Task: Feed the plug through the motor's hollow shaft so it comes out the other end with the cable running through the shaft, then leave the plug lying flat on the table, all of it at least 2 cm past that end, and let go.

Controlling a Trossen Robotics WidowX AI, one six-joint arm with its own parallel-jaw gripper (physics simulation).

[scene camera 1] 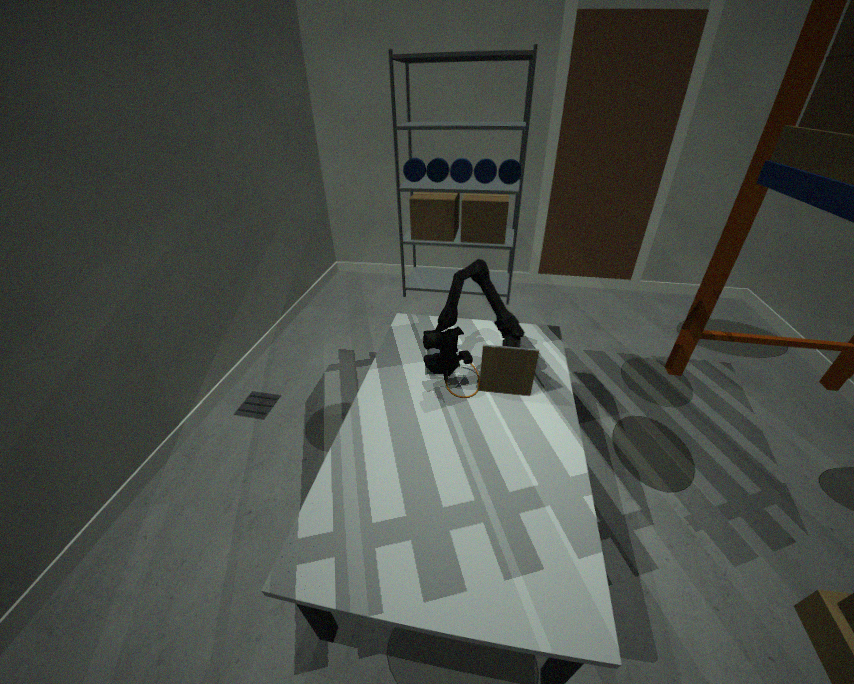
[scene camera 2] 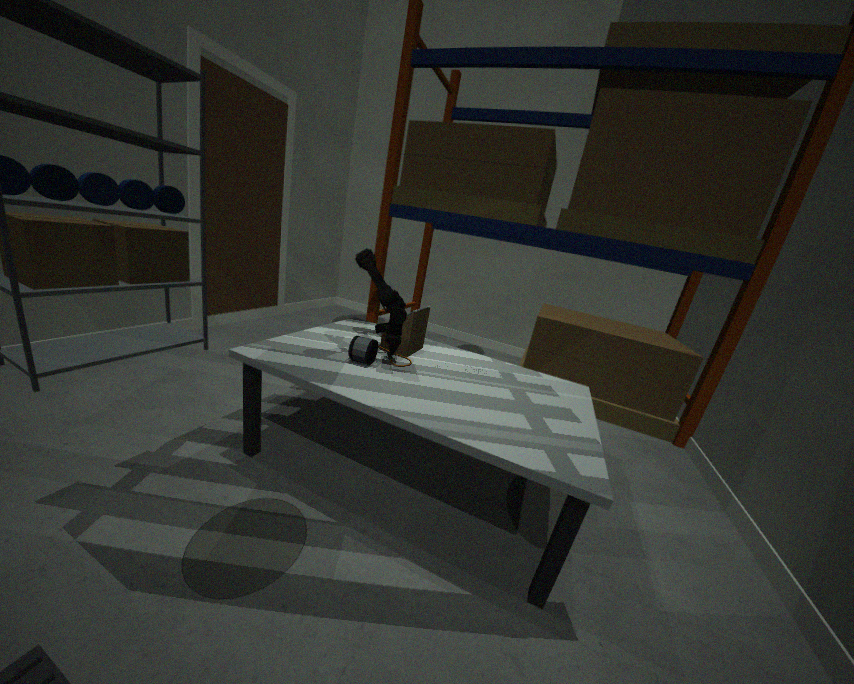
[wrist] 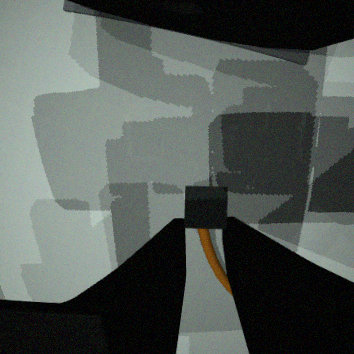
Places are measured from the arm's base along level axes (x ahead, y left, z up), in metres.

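Pixels of known places: gripper, fingertip midpoint: (scene camera 1: 446, 376) (scene camera 2: 391, 354) (wrist: 203, 228); arm's base, link origin: (scene camera 1: 511, 352).
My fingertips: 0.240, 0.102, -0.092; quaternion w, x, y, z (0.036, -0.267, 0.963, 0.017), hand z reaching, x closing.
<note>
For each thing: its top centre in the pictures, then the offset to it from my fingertips, as dx, dy, dz. "spot": a spot on its surface instead. Level surfaces: height alone.
- motor, top centre: (scene camera 1: 439, 348) (scene camera 2: 365, 338) +0.056, -0.105, +0.053
- white table, surface height: dz -0.049
- plug, top centre: (wrist: 202, 227) +0.004, -0.006, +0.011
- orange cable, surface spot: (wrist: 213, 260) (scene camera 2: 400, 365) spot: -0.029, +0.038, -0.044
The motor (scene camera 1: 432, 364) (scene camera 2: 362, 349), a dark cylinder with a grey band, lies on its side on the white table (scene camera 1: 441, 570) (scene camera 2: 563, 427). A large black shape along the top of the wrist view appears to be part of it; its shaft opening does not show clearly. My gripper (scene camera 1: 447, 377) (scene camera 2: 390, 361) (wrist: 203, 228) is shut on the plug (wrist: 206, 204), a small black block at the fingertips. It is low over the table, beside the motor and apart from it. The orange cable (scene camera 1: 463, 396) (scene camera 2: 406, 366) (wrist: 213, 260) runs from the plug in a loop outside the motor.
A brown upright panel (scene camera 1: 508, 370) (scene camera 2: 418, 332) stands beside the cable loop, close to the arm. A small black piece (scene camera 1: 465, 356) is near the loop's far side. Shadows cross the table top. A grey shelf rack (scene camera 1: 466, 54) stands behind the table.
</note>
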